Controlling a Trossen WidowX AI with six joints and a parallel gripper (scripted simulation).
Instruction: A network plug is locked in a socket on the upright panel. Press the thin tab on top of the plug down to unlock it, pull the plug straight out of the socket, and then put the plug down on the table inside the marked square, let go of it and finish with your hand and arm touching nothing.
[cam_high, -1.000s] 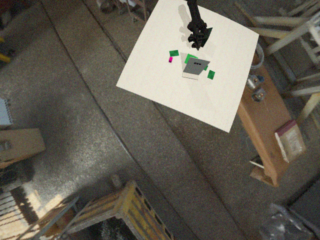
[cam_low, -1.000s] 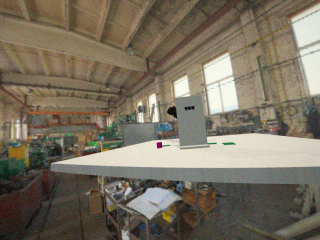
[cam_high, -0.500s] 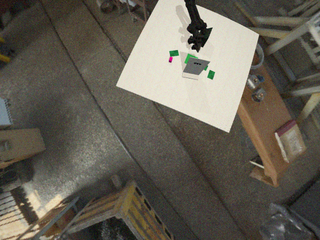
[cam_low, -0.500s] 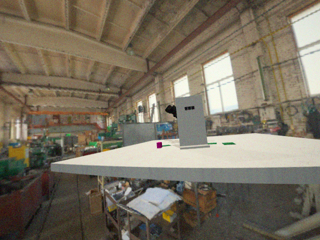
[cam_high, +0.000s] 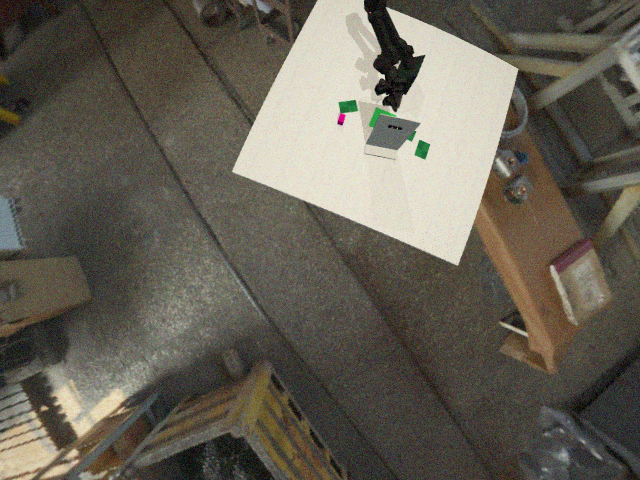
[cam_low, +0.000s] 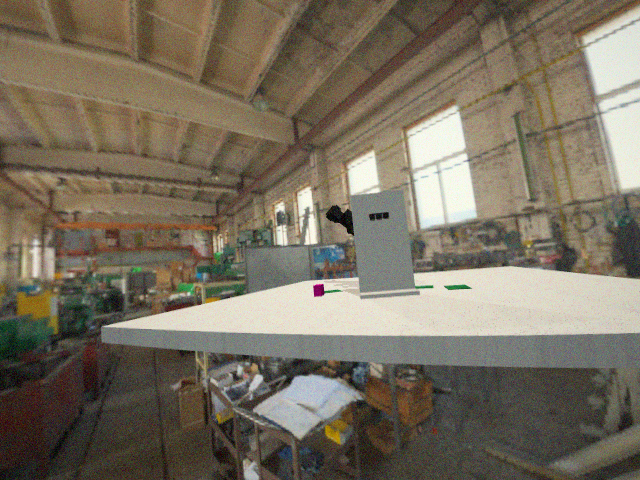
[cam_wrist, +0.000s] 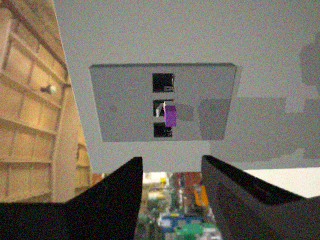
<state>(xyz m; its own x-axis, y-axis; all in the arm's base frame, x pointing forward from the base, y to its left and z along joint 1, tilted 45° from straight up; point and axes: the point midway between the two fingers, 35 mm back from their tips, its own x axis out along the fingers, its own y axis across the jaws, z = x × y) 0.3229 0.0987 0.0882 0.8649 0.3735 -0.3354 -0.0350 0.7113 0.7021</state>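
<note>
My gripper tip is 60 mm short of the purple plug and 20 mm to the right of it. Also, from my gripper tip: grey panel: 80 mm ahead, 30 mm to the left, 100 mm below; bright green square: 70 mm behind, 30 mm to the right, 250 mm below.
</note>
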